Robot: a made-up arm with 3 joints. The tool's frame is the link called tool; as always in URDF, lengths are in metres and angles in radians.
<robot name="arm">
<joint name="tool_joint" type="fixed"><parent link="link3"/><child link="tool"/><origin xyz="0.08 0.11 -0.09" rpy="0 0 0"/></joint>
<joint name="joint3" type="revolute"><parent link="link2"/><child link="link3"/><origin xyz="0.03 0.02 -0.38" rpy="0 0 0"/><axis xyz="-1 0 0"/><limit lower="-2.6" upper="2.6" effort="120" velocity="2.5"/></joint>
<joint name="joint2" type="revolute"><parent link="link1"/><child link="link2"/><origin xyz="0.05 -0.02 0.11" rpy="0 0 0"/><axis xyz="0 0 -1"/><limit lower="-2.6" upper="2.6" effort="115" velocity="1.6"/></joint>
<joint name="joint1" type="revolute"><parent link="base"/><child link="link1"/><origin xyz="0 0 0.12" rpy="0 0 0"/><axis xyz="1 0 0"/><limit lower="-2.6" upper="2.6" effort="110" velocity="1"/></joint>
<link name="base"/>
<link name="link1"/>
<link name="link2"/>
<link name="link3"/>
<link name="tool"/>
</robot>
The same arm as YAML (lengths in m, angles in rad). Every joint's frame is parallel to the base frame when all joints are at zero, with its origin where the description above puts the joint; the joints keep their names.
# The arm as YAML. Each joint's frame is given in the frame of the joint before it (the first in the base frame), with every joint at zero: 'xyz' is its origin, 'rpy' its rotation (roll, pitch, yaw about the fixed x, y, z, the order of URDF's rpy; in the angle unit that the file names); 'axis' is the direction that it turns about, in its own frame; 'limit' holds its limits. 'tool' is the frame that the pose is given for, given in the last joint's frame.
units:
  length: m
  angle: rad
joints:
  - name: joint1
    type: revolute
    origin:
      xyz: [0.0, 0.0, 0.12]
      rpy: [0.0, 0.0, 0.0]
    axis: [1.0, 0.0, 0.0]
    limit:
      lower: -2.6
      upper: 2.6
  - name: joint2
    type: revolute
    origin:
      xyz: [0.05, -0.02, 0.11]
      rpy: [0.0, 0.0, 0.0]
    axis: [0.0, 0.0, -1.0]
    limit:
      lower: -2.6
      upper: 2.6
  - name: joint3
    type: revolute
    origin:
      xyz: [0.03, 0.02, -0.38]
      rpy: [0.0, 0.0, 0.0]
    axis: [-1.0, 0.0, 0.0]
    limit:
      lower: -2.6
      upper: 2.6
tool:
  origin:
    xyz: [0.08, 0.11, -0.09]
    rpy: [0.0, 0.0, 0.0]

